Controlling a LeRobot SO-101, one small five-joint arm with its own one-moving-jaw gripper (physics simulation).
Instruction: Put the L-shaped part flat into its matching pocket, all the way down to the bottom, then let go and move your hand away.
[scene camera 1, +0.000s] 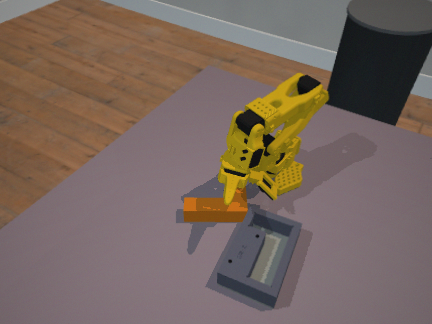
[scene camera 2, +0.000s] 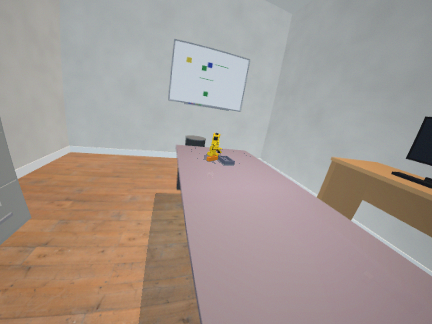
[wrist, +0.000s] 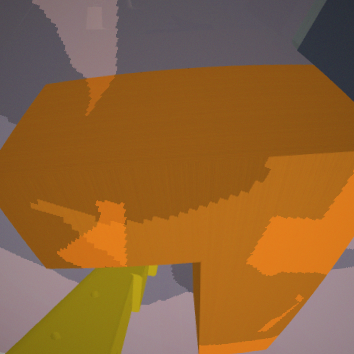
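Seen in the pictures: hand, tool point: (scene camera 2: 212, 157) (wrist: 160, 245); arm's base, link origin: (scene camera 1: 269, 180).
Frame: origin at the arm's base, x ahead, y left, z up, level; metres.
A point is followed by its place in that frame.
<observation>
The orange L-shaped part (scene camera 1: 215, 215) {x 0.141, y -0.037, z 0.018 m} (scene camera 2: 212, 158) {x 0.150, y -0.051, z 0.021 m} (wrist: 175, 120) {x 0.084, y -0.007, z 0.020 m} lies on the table, beside the dark grey pocket block (scene camera 1: 245, 240) {x 0.170, y 0.036, z 0.036 m} (scene camera 2: 227, 161) {x 0.235, y 0.050, z 0.032 m} (wrist: 332, 50) and outside it. Its short leg extends toward the bottom right of the wrist view. The block's pocket (scene camera 1: 267, 260) {x 0.164, y 0.075, z 0.005 m} shows a pale floor with no part in it. My gripper (scene camera 1: 251, 199) is fully open over the part. In scene camera 1, one jaw points down at the part's top, and the other jaw is swung out to the right. In the wrist view, one jaw reaches in at the lower left, partly hidden by the part.
The pinkish table (scene camera 1: 125, 225) {x 0.230, y -0.164, z 0.000 m} (scene camera 2: 250, 225) {x 0.892, y -0.087, z 0.000 m} carries the yellow arm (scene camera 1: 280, 110) {x 0.029, y 0.009, z 0.190 m} (scene camera 2: 215, 145) {x 0.099, y -0.027, z 0.122 m}, which stands behind the part and the block. A dark round bin (scene camera 1: 382, 65) (scene camera 2: 195, 140) stands beyond the table. A wooden desk (scene camera 2: 370, 180) stands at the right in scene camera 2.
</observation>
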